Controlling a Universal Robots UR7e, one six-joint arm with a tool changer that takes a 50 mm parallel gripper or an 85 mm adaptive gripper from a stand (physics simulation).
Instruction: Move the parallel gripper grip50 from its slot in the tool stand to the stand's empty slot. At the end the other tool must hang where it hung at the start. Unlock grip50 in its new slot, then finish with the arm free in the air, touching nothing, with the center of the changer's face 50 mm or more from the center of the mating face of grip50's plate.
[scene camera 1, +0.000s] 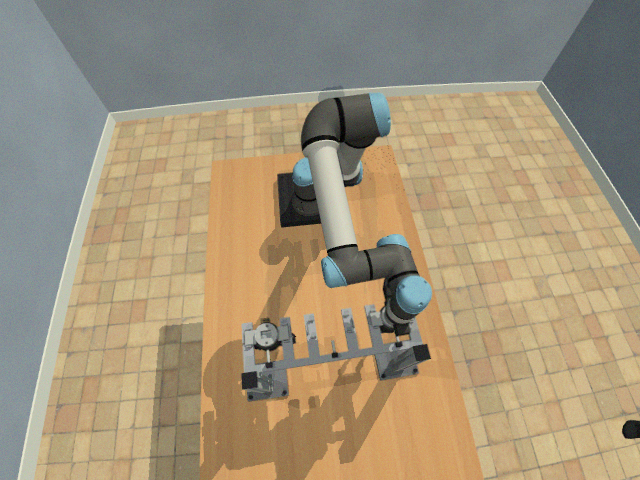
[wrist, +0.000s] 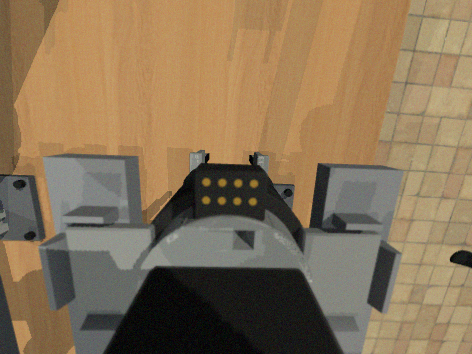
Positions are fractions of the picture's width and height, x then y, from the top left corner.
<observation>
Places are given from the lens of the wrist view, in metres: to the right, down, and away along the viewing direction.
grip50 (wrist: 0.48, 0.61): 0.00, 0.01, 0.07
tool stand (wrist: 0.18, 0.53): -0.06, 0.00, 0.08
The marked spots on the tool stand and the grip50 are 0.06 m apart.
</observation>
